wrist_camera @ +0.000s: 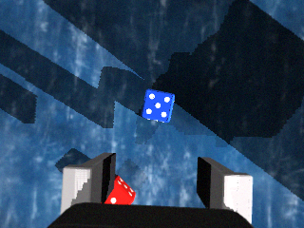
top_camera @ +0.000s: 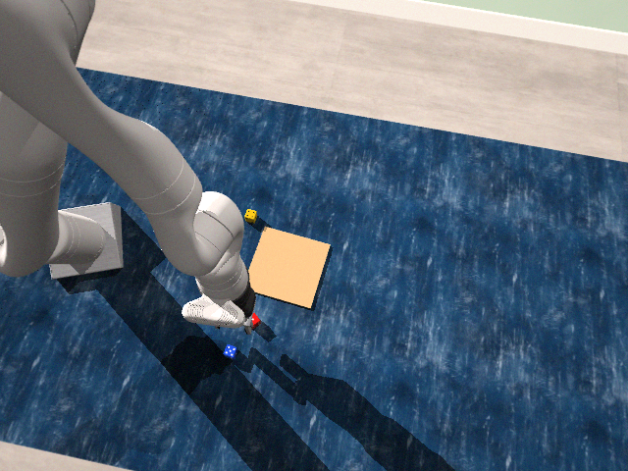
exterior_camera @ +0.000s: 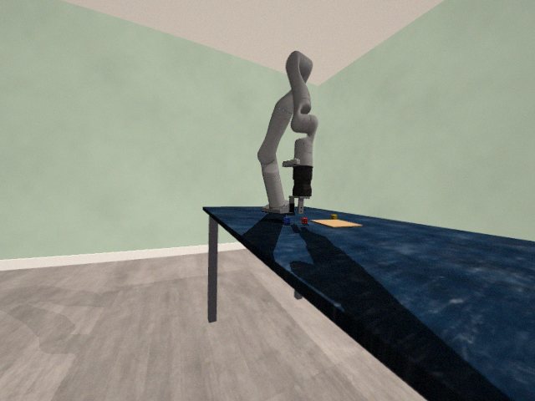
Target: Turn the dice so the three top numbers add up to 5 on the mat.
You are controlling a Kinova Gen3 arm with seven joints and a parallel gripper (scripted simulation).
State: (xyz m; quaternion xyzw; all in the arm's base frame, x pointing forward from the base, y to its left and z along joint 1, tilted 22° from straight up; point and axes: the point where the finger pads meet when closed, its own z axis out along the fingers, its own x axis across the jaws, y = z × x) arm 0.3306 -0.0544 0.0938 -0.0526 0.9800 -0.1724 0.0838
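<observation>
Right now my hand is 4 cm above the red die, 3 cm short of it and 2 cm to the right of it. Round my hand: blue die (4 cm to the right, 4 cm below); then tan mat (15 cm to the left, 6 cm ahead, 5 cm below); then yellow die (24 cm to the left, 4 cm below, 4 cm behind).
</observation>
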